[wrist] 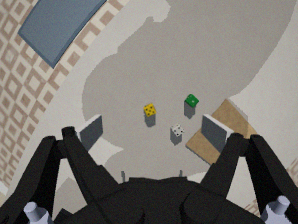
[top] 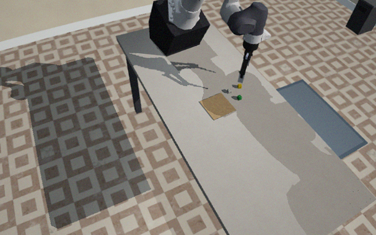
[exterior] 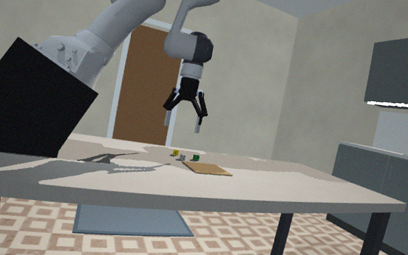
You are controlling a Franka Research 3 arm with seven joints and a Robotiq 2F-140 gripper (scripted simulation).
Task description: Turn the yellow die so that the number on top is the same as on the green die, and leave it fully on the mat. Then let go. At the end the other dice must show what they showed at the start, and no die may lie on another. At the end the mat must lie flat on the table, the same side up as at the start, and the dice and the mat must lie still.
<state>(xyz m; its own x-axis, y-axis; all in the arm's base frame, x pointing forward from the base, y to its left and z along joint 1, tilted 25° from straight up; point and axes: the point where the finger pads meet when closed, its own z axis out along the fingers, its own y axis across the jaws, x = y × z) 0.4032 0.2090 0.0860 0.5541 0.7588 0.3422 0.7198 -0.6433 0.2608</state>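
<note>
Now: hand 11 cm above the yellow die. Also, from my hand: green die 11 cm below, 8 cm ahead, 4 cm to the right; tan mat 17 cm to the right, 12 cm below, 10 cm ahead; white die 11 cm below, 7 cm to the right, 2 cm ahead.
</note>
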